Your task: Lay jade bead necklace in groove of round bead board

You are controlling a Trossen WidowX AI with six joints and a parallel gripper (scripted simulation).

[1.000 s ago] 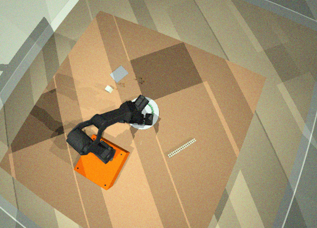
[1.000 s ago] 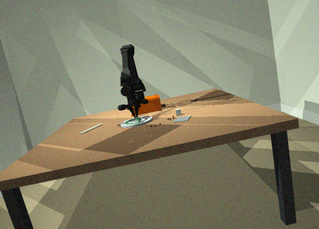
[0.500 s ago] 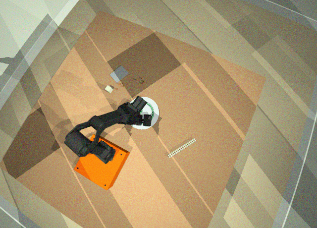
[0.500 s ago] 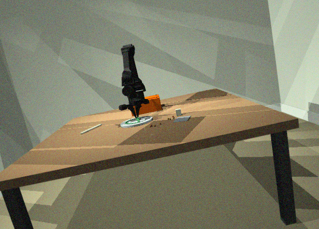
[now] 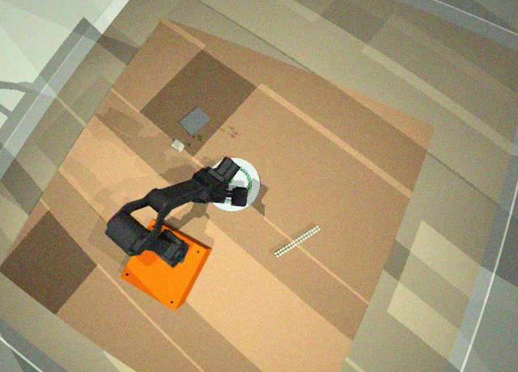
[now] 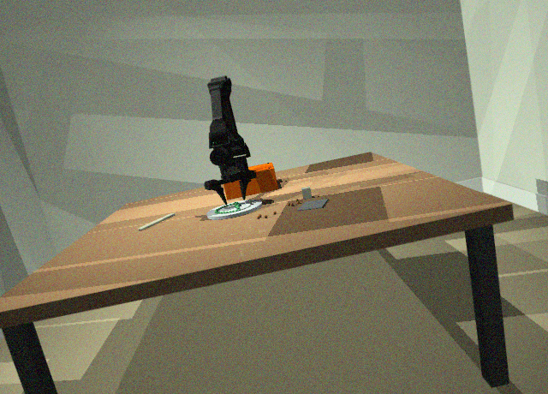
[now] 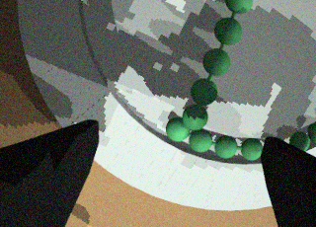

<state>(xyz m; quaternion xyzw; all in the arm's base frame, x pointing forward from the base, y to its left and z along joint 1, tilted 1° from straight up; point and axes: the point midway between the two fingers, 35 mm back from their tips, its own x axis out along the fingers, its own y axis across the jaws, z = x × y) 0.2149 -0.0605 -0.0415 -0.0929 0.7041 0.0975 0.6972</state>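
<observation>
Now: gripper tip 60 mm short of the round bead board, 10 mm to the left of it and 10 mm above it. From my gripper tip the other things lie so: grey flat plate (250 mm ahead, 230 mm to the left, 20 mm below); then small white cube (130 mm ahead, 240 mm to the left).
</observation>
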